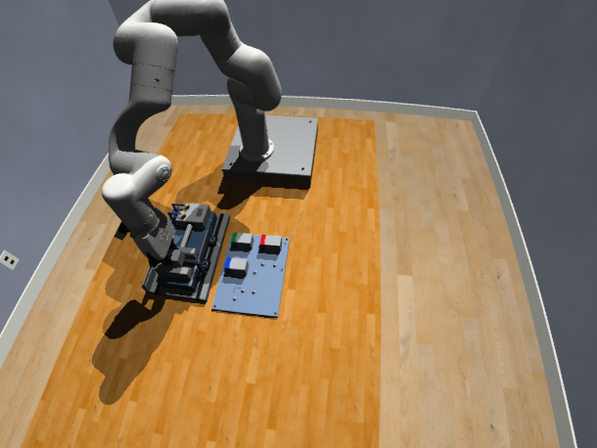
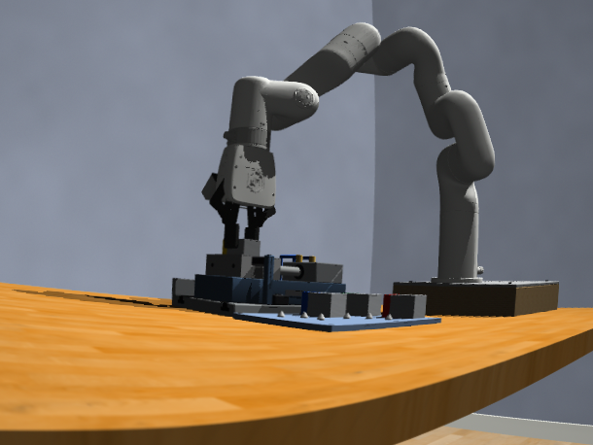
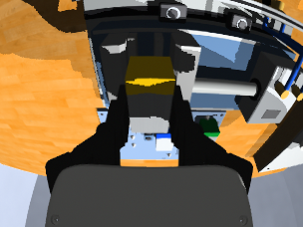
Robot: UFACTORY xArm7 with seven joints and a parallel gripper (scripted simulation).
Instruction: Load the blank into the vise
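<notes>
My hand is 20 mm above the yellow-ended blank. Also, from my hand: milling vise (70 mm behind, 90 mm below); fixed jaw (30 mm ahead, 10 mm to the left, 50 mm below); blue-ended blank (40 mm behind, 160 mm to the left, 100 mm below).
</notes>
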